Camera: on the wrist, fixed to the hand. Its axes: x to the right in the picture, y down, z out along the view.
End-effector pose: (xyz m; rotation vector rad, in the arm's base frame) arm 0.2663 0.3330 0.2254 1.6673 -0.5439 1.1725
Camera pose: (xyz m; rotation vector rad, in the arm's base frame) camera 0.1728 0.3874 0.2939 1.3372 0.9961 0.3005
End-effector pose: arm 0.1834 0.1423 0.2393 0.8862 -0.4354 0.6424
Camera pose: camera 0.1574 0.2671 0.2511 0.9634 0.6699 -0.5898
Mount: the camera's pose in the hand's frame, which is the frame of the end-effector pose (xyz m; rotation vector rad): 0.0295 0.0826 -0.0933 0.1770 0.3818 -1.5378
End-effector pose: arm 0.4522 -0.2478 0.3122 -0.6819 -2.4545 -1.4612
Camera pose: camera 0.4611 -0.2873 0.4337 -1.4853 2.2407 1.1464
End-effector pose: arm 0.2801 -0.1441 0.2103 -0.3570 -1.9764 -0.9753
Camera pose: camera 0.3652 -0.1638 0.3040 1.5526 -1.7228 -1.5190
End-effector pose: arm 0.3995 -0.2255 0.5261 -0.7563 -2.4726 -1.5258
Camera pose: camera 0.4008 -0.2667 0.6473 -1.3970 2.2408 1.0977
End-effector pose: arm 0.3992 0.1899 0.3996 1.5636 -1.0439 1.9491
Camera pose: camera 0.2723 0.2068 0.3966 1.2480 0.4959 1.0639
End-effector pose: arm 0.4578 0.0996 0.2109 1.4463 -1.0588 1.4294
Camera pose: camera 0.3506 0.1626 0.2414 1.3943 0.4851 0.5438
